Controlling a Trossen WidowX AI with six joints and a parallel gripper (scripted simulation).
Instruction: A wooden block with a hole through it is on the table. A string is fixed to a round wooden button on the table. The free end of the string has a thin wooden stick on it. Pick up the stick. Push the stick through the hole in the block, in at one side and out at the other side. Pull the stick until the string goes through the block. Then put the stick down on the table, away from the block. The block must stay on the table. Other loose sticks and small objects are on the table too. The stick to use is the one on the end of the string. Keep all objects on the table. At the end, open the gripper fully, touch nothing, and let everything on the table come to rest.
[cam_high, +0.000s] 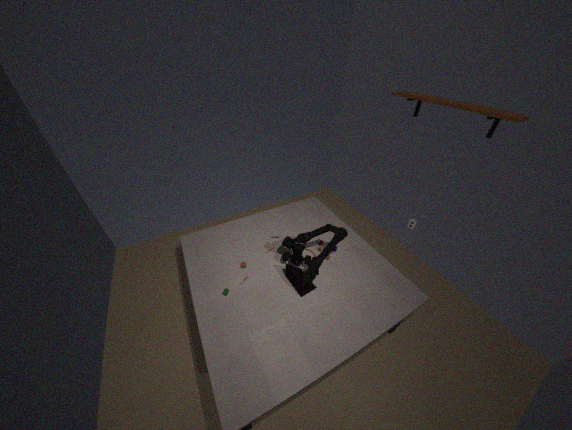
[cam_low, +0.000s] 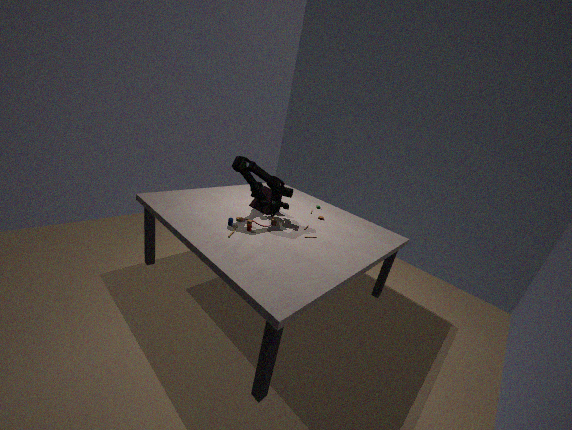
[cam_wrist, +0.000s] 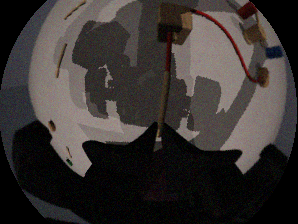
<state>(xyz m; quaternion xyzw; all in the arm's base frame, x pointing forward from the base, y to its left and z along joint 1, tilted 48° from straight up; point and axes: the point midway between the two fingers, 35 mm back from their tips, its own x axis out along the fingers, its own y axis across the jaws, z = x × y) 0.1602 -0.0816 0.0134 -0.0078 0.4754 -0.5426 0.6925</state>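
Right now my gripper tip is 3 cm to the left of the thin wooden stick, 3 cm short of it and 1 cm below it. Round my gripper tip: red object 28 cm to the right, 5 cm ahead, 2 cm above; then wooden block 9 cm to the right, 8 cm ahead, 2 cm above; then button 23 cm to the right, 8 cm behind, 1 cm above.
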